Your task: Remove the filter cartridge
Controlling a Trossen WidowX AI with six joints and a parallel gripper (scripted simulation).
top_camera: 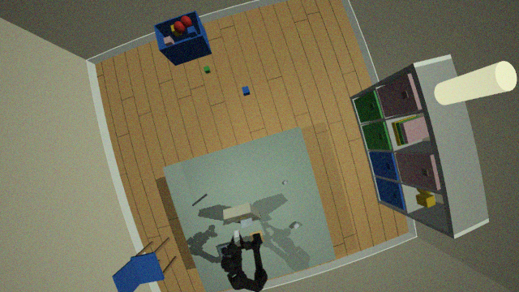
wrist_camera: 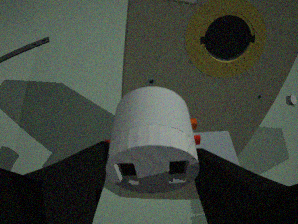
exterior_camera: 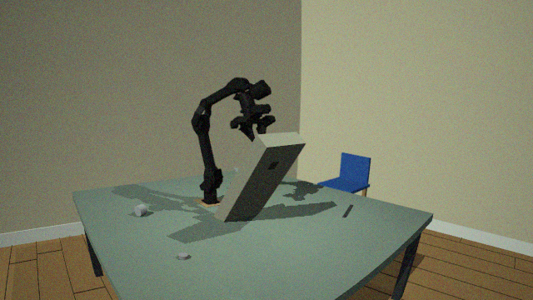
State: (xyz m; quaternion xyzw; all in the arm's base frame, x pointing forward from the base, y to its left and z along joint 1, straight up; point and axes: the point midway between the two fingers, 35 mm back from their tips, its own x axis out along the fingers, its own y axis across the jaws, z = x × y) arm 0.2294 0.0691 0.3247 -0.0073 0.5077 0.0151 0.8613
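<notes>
My gripper tip is now 31 cm past the grey square tray, 21 cm to the right of it and 29 cm above it. From my gripper tip the other things lie so: small grey lump (22 cm behind, 44 cm to the right, 27 cm below); round filter cartridge (right at my gripper tip).
</notes>
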